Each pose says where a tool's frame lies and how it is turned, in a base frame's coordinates. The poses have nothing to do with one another.
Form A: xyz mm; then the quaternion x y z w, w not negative.
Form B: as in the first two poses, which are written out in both.
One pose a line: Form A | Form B
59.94 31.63 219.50 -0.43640 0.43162 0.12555 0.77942 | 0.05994 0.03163 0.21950 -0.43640 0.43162 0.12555 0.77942
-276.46 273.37 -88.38 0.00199 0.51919 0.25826 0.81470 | -0.27646 0.27337 -0.08838 0.00199 0.51919 0.25826 0.81470
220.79 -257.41 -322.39 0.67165 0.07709 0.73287 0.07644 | 0.22079 -0.25741 -0.32239 0.67165 0.07709 0.73287 0.07644
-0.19 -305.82 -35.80 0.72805 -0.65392 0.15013 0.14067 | -0.00019 -0.30582 -0.03580 0.72805 -0.65392 0.15013 0.14067
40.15 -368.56 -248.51 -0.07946 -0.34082 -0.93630 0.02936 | 0.04015 -0.36856 -0.24851 -0.07946 -0.34082 -0.93630 0.02936
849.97 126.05 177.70 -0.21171 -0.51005 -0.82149 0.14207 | 0.84997 0.12605 0.17770 -0.21171 -0.51005 -0.82149 0.14207
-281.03 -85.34 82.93 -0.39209 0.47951 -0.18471 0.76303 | -0.28103 -0.08534 0.08293 -0.39209 0.47951 -0.18471 0.76303
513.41 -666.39 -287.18 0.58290 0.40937 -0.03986 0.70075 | 0.51341 -0.66639 -0.28718 0.58290 0.40937 -0.03986 0.70075
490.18 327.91 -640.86 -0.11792 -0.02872 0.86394 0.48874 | 0.49018 0.32791 -0.64086 -0.11792 -0.02872 0.86394 0.48874
